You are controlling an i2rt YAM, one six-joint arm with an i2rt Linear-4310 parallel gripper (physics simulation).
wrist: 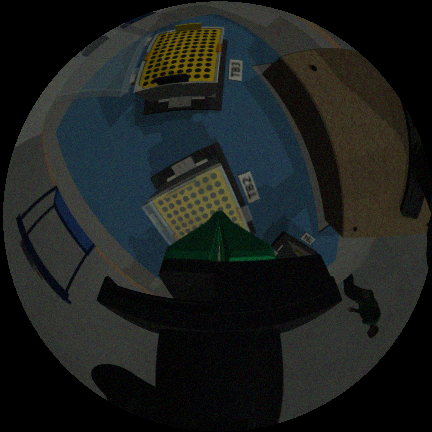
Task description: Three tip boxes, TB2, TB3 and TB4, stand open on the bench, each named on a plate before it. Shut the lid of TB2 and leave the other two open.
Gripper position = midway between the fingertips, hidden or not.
In view: my gripper [218, 216] and a clear lid [177, 210].
